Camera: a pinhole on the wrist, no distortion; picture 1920 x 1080 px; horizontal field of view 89.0 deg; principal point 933.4 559.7 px. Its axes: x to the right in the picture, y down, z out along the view. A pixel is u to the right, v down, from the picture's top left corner.
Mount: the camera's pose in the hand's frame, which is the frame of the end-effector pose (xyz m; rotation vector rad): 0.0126 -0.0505 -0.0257 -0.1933 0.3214 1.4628
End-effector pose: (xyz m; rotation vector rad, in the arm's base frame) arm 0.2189 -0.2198 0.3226 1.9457 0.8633 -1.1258
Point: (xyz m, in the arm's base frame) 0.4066 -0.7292 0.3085
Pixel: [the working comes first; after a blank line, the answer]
In the camera's frame: 0.3118 0.0961 0.5020

1540.2 746.7
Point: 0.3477 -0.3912 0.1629
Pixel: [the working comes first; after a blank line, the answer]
In the camera's frame: 0.1476 -0.1152 0.2426

1527.7 95.6
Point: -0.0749 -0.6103 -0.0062
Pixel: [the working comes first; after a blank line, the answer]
In the camera's frame: -0.2530 -0.0592 0.5452

480.0 453.6
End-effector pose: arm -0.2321 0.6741 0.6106 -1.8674 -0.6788 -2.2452
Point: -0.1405 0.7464 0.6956
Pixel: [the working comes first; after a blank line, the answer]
In the camera's frame: -0.0040 -0.0469 0.1604

909.0 274.0
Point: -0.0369 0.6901 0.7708
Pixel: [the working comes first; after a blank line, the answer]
In the camera's frame: 0.0757 -0.0701 0.2729

1204.4 308.8
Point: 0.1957 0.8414 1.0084
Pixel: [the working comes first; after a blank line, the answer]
In the camera's frame: 0.0056 -0.2509 0.5825

942.8 139.0
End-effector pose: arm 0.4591 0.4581 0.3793 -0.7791 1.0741 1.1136
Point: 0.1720 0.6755 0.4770
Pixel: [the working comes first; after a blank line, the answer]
In the camera's frame: 0.3047 0.1101 0.2840

outside the picture
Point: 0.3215 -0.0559 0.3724
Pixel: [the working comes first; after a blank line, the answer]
In the camera's frame: 0.1781 0.1467 -0.4582

behind the camera
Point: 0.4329 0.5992 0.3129
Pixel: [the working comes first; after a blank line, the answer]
In the camera's frame: 0.0737 -0.0715 0.1636

1373.6 133.1
